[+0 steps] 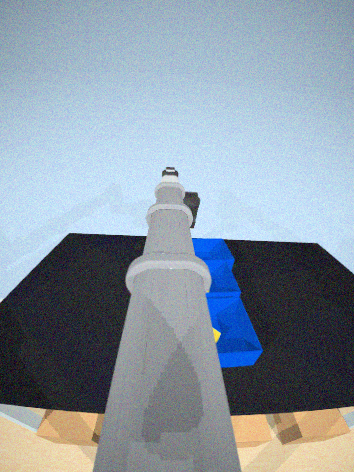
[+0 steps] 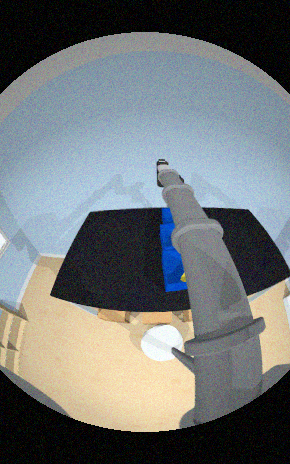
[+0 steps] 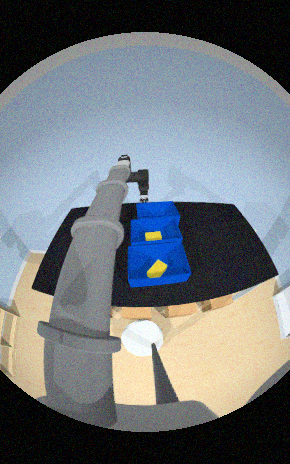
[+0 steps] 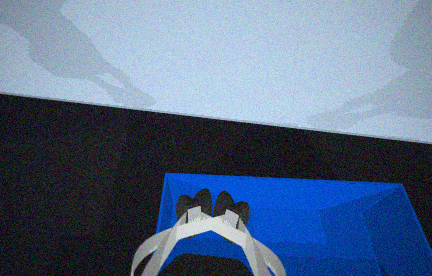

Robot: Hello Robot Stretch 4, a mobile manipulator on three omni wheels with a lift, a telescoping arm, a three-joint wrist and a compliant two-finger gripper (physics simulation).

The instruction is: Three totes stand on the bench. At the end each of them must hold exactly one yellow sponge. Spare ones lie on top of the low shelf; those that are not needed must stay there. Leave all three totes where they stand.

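Places are measured from the robot's base along level axes (x ahead, y left, z up), in metres.
Pixels of known places: gripper, fingertip midpoint: (image 3: pixel 143 200) (image 4: pixel 213 205); robot's base at its link origin: (image 2: pixel 161 341) (image 3: pixel 142 336).
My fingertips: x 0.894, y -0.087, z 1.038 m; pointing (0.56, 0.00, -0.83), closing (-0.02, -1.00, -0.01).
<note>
For each thing: its top centre in the pictures, then the offset to it from my fingertips. Level surfaces: height alone.
- black bench at its surface level: dz -0.151 m
- nearest tote at its top centre: (image 1: pixel 207 323) (image 3: pixel 157 259) (image 2: pixel 192 262) dz -0.051, dx -0.469, dy -0.049 m
- middle tote at its top centre: (image 1: pixel 200 275) (image 3: pixel 154 227) (image 2: pixel 184 232) dz -0.051, dx -0.242, dy -0.056 m
- farthest tote at its top centre: (image 4: pixel 297 265) (image 1: pixel 201 248) (image 3: pixel 156 208) (image 2: pixel 182 213) dz -0.051, dx -0.036, dy -0.093 m
Three blue totes stand in a row on the black bench (image 1: pixel 300 300) (image 2: pixel 110 260) (image 3: pixel 225 250). The nearest tote (image 1: pixel 240 358) (image 2: pixel 173 286) (image 3: pixel 162 281) holds a yellow sponge (image 1: pixel 216 334) (image 2: pixel 183 277) (image 3: pixel 157 269), lying askew. The middle tote (image 1: pixel 222 277) (image 2: pixel 167 236) (image 3: pixel 173 229) holds another yellow sponge (image 3: pixel 153 235). The farthest tote (image 1: pixel 212 249) (image 2: pixel 166 215) (image 3: pixel 157 210) (image 4: pixel 290 220) shows no sponge in its visible part; the gripper hides some of it. My gripper (image 3: pixel 144 200) (image 4: pixel 213 205) is above that tote's left end, fingertips close together, with no sponge between them. No spare sponges show.
The telescoping arm (image 1: pixel 170 320) (image 2: pixel 215 280) (image 3: pixel 90 280) stretches over the bench and hides part of it. A pale wall rises behind. Cardboard boxes (image 1: pixel 70 426) (image 2: pixel 157 317) (image 3: pixel 181 310) and a white disc (image 2: pixel 161 343) (image 3: pixel 142 338) are at the bench's near side. Wooden shelving (image 2: pixel 11 340) is at the left edge.
</note>
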